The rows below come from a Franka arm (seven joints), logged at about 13 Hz.
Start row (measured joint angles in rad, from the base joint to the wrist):
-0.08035, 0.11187, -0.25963, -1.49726, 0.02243, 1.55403, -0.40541
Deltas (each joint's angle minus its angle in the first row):
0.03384, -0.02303, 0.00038, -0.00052, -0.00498, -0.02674, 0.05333
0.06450, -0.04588, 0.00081, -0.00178, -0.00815, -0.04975, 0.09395
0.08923, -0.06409, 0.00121, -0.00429, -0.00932, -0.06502, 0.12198
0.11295, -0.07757, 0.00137, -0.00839, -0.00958, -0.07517, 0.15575
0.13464, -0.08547, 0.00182, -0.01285, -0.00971, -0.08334, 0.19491
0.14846, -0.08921, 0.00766, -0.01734, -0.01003, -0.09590, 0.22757
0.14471, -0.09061, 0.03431, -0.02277, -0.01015, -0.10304, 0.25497
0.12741, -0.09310, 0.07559, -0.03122, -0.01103, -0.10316, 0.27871
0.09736, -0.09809, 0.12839, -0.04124, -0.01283, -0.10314, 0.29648
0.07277, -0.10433, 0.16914, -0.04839, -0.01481, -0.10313, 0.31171
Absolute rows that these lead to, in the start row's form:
-0.04651, 0.08884, -0.25925, -1.49778, 0.01745, 1.52729, -0.35208
-0.01585, 0.06599, -0.25882, -1.49904, 0.01428, 1.50428, -0.31146
0.00888, 0.04778, -0.25842, -1.50155, 0.01311, 1.48901, -0.28343
0.03260, 0.03430, -0.25826, -1.50565, 0.01285, 1.47886, -0.24966
0.05429, 0.02640, -0.25781, -1.51011, 0.01272, 1.47069, -0.21050
0.06811, 0.02266, -0.25197, -1.51460, 0.01240, 1.45813, -0.17784
0.06436, 0.02126, -0.22532, -1.52003, 0.01228, 1.45099, -0.15044
0.04706, 0.01877, -0.18404, -1.52848, 0.01140, 1.45087, -0.12670
0.01701, 0.01378, -0.13124, -1.53850, 0.00960, 1.45089, -0.10893
-0.00758, 0.00754, -0.09049, -1.54565, 0.00762, 1.45090, -0.09370

